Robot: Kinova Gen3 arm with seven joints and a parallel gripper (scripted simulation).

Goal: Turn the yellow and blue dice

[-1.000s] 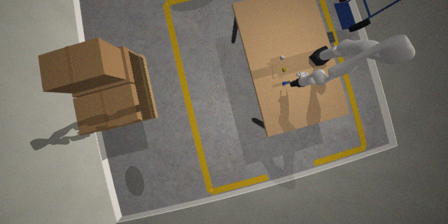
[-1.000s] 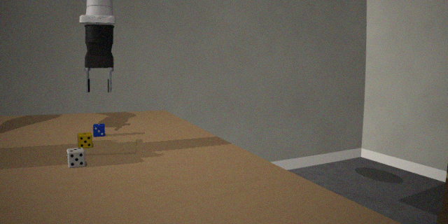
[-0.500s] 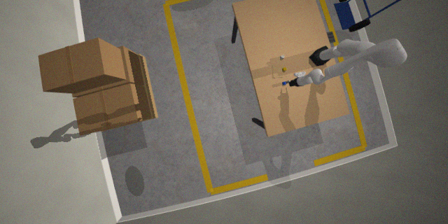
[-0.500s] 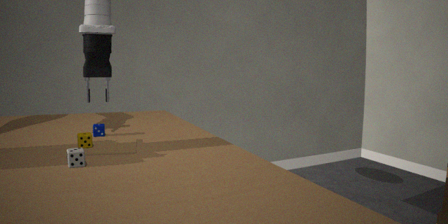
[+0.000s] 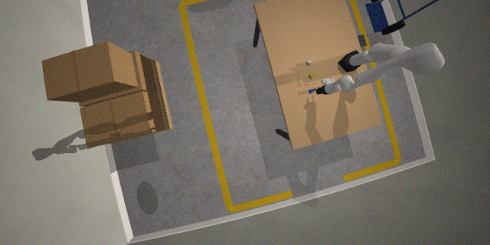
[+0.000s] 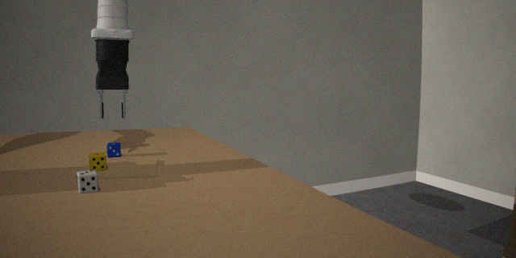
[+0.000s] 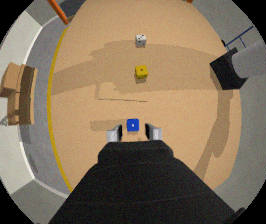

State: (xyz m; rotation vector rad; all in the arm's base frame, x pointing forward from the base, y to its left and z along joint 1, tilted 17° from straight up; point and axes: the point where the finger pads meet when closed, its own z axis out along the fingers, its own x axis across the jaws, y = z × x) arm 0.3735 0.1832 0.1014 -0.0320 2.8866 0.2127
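The blue die is 9 cm below my hand. Also, from my hand: white die: 3 cm behind, 27 cm to the right, 9 cm below; then tan mat: 2 cm ahead, 14 cm to the right, 11 cm below; then yellow die: 2 cm behind, 14 cm to the right, 9 cm below.
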